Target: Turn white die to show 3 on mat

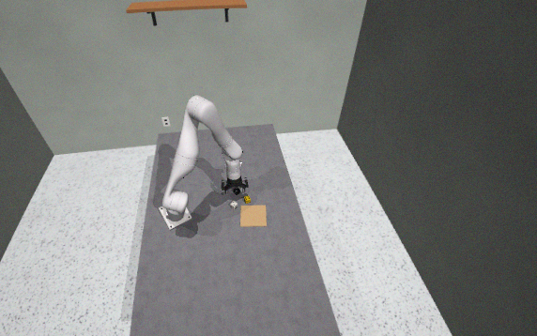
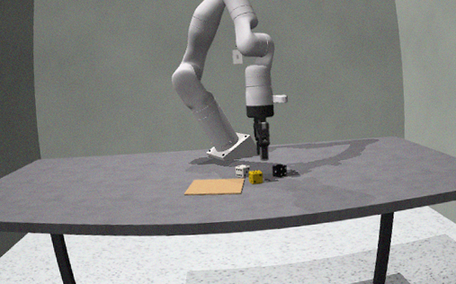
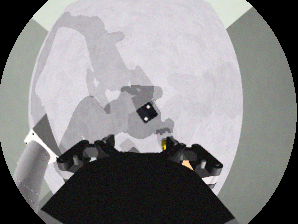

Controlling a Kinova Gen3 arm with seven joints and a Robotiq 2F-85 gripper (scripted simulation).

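Right now my hand is 2 cm past the white die, 6 cm to the left of it and 5 cm above it. Also, from my hand: tan mat (8 cm ahead, 13 cm to the right, 6 cm below); then yellow die (6 cm ahead, 3 cm to the right, 5 cm below); then black die (1 cm ahead, 5 cm to the left, 5 cm below).
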